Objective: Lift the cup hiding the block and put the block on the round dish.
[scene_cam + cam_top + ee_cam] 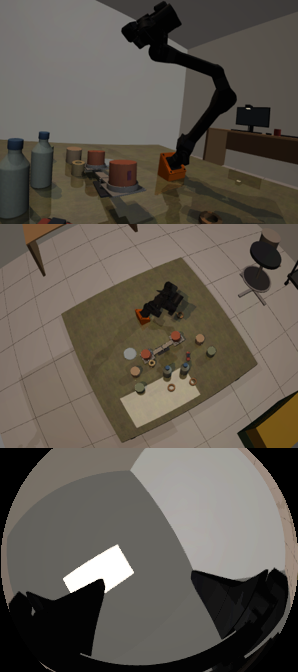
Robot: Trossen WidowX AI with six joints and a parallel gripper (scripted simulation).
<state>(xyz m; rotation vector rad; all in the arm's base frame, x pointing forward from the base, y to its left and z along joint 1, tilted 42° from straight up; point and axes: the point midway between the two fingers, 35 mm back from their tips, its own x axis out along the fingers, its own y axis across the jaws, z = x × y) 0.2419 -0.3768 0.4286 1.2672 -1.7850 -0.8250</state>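
The cup is 60 cm below my gripper tip, 14 cm to the right of it and 7 cm ahead of it. The rest, counted from my gripper tip: small red object 65 cm below, 22 cm ahead, 16 cm to the left; bluish block 62 cm below, 12 cm to the right, 7 cm ahead; round dish 66 cm below, 23 cm to the right, 2 cm behind.
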